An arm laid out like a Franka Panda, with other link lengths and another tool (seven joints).
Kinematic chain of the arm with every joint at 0, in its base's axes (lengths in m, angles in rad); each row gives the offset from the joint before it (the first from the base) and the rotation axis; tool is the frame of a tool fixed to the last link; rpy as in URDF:
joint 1: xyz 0 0 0.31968 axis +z
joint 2: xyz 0 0 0 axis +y
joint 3: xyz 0 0 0.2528 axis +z
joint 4: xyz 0.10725 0 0 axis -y
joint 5: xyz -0.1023 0 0.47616 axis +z
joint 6: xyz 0 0 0 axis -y
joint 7: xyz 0.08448 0 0 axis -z
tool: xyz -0.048 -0.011 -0.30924 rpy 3.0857 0 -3.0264
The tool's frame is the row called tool.
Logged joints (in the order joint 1, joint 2, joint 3, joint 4, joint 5, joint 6, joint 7), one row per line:
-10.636, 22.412, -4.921, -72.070, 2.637, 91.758, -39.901
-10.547, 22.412, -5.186, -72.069, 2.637, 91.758, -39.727
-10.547, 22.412, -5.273, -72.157, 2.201, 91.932, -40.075
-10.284, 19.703, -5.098, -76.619, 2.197, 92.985, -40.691
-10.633, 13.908, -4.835, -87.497, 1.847, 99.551, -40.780
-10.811, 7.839, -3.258, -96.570, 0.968, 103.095, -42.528
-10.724, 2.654, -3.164, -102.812, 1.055, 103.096, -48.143
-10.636, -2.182, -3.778, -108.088, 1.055, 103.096, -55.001
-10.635, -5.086, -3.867, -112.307, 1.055, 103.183, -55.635
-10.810, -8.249, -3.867, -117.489, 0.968, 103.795, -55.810
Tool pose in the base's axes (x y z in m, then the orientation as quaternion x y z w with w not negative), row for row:
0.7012, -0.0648, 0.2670, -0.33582, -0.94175, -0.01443, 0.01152
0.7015, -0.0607, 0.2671, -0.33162, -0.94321, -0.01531, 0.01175
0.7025, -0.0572, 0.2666, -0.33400, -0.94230, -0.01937, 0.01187
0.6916, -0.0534, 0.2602, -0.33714, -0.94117, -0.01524, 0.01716
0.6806, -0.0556, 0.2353, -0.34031, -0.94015, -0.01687, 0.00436
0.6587, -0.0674, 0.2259, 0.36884, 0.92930, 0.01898, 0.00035
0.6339, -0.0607, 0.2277, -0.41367, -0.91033, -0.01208, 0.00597
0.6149, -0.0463, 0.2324, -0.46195, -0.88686, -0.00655, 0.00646
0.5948, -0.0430, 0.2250, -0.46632, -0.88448, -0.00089, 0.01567
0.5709, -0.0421, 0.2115, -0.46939, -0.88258, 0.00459, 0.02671
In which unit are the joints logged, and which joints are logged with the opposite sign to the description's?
The joints are logged in degrees. Opposite sign: joint 3, joint 5, joint 7.
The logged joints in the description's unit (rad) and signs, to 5 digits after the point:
-0.18563, 0.39116, 0.08589, -1.25786, -0.04602, 1.60148, 0.69640
-0.18408, 0.39116, 0.09051, -1.25784, -0.04602, 1.60148, 0.69337
-0.18408, 0.39116, 0.09203, -1.25938, -0.03841, 1.60452, 0.69944
-0.17949, 0.34388, 0.08898, -1.33725, -0.03834, 1.62289, 0.71019
-0.18558, 0.24274, 0.08439, -1.52711, -0.03224, 1.73749, 0.71175
-0.18869, 0.13682, 0.05686, -1.68546, -0.01689, 1.79935, 0.74225
-0.18717, 0.04632, 0.05522, -1.79441, -0.01841, 1.79936, 0.84025
-0.18563, -0.03808, 0.06594, -1.88649, -0.01841, 1.79936, 0.95995
-0.18562, -0.08877, 0.06749, -1.96013, -0.01841, 1.80088, 0.97101
-0.18867, -0.14397, 0.06749, -2.05057, -0.01689, 1.81156, 0.97407

